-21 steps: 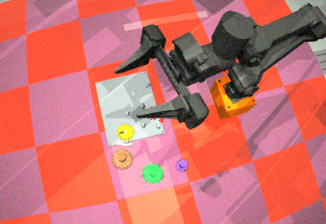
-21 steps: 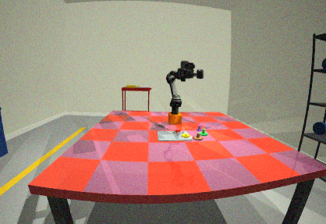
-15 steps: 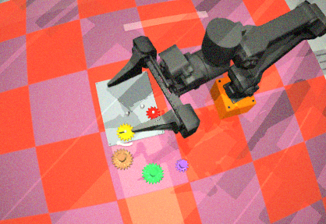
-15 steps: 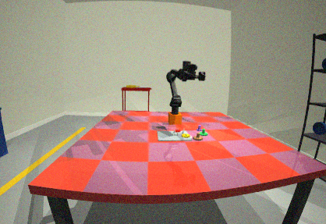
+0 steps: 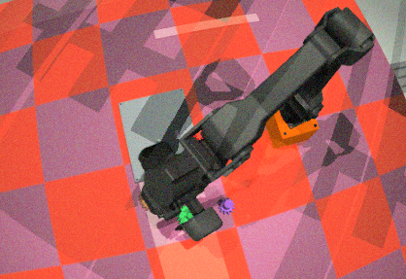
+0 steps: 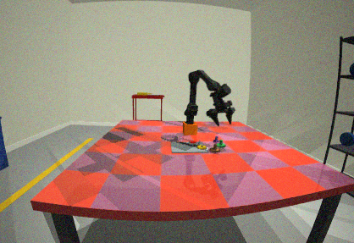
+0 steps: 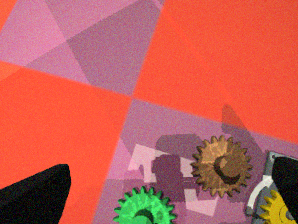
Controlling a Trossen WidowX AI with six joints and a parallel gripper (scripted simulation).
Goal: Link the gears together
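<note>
My gripper tip is now 6 cm past the dark green gear, 2 cm to the right of it and 14 cm above it. The rest, counted from my gripper tip: small purple gear 14 cm behind, 4 cm to the left, 14 cm below; brown gear 1 cm ahead, 6 cm to the right, 14 cm below; yellow gear 4 cm behind, 12 cm to the right, 14 cm below.
</note>
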